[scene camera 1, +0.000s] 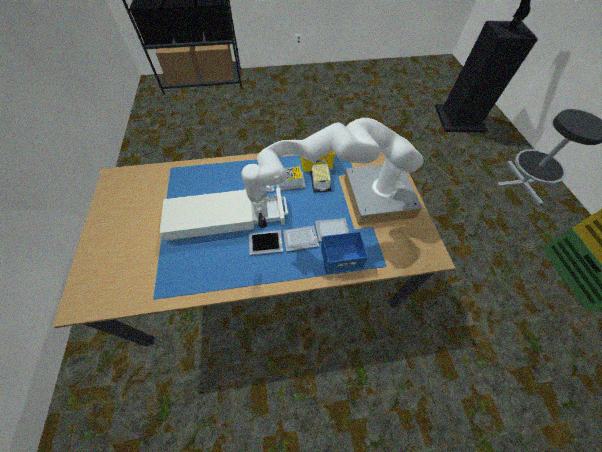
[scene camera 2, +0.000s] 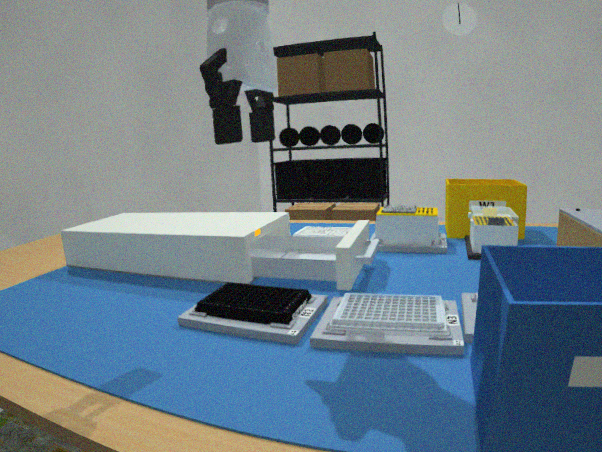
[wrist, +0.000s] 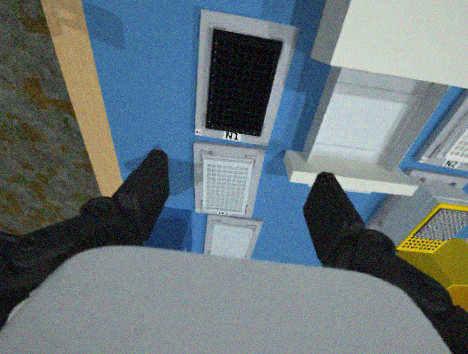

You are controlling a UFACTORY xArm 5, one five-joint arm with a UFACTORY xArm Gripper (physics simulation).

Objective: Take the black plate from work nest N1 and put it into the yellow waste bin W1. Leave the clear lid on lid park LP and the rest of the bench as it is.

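Pixels of known places: gripper, fingertip midpoint: (scene camera 1: 262, 217) (scene camera 2: 247, 142) (wrist: 240, 181); arm's base, link origin: (scene camera 1: 384, 188).
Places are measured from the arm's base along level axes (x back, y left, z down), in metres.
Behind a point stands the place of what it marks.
The black plate (scene camera 1: 266, 242) {z 0.062, x -0.605, y 0.305 m} (scene camera 2: 254, 302) {z 0.061, x -0.600, y 0.309 m} (wrist: 244, 82) {z 0.064, x -0.622, y 0.293 m} lies flat on the grey work nest N1 (scene camera 1: 266, 252) {z 0.076, x -0.603, y 0.353 m} (scene camera 2: 240, 330) {z 0.078, x -0.591, y 0.354 m} (wrist: 201, 75) {z 0.074, x -0.612, y 0.352 m}. My gripper (scene camera 1: 262, 222) {z -0.134, x -0.605, y 0.290 m} (scene camera 2: 245, 142) {z -0.134, x -0.605, y 0.290 m} (wrist: 240, 181) {z -0.134, x -0.605, y 0.290 m} is open and empty. It hangs high over the bench, pointing down; in the wrist view N1 lies ahead of the fingertips. The yellow waste bin W1 (scene camera 1: 308, 165) {z 0.037, x -0.400, y -0.193 m} (scene camera 2: 457, 205) {z 0.013, x -0.409, y -0.191 m} (wrist: 435, 268) {z 0.004, x -0.420, y -0.189 m} stands at the back, partly hidden in each view. A grey base with a pale flat piece (scene camera 1: 332, 228) {z 0.066, x -0.277, y 0.215 m} (wrist: 231, 240) {z 0.066, x -0.292, y 0.215 m}, apparently lid park LP, is beyond N3; its label is unreadable.
A long white device (scene camera 1: 207, 214) {z 0.003, x -0.900, y 0.187 m} (scene camera 2: 165, 245) {z 0.022, x -0.823, y 0.247 m} (wrist: 405, 40) {z 0.003, x -0.716, y 0.163 m} with an open drawer stands beside N1. A clear plate (scene camera 1: 301, 238) {z 0.064, x -0.434, y 0.278 m} (scene camera 2: 390, 310) {z 0.060, x -0.437, y 0.277 m} (wrist: 226, 184) {z 0.061, x -0.451, y 0.270 m} sits on N3. The blue bin (scene camera 1: 344, 252) {z 0.082, x -0.223, y 0.342 m} (scene camera 2: 540, 350) {z -0.003, x -0.293, y 0.447 m}, a yellow-topped rack (scene camera 2: 407, 230) {z 0.046, x -0.496, y -0.066 m} and a smaller box (scene camera 2: 494, 235) {z 0.044, x -0.324, y -0.056 m} also stand on the bench.
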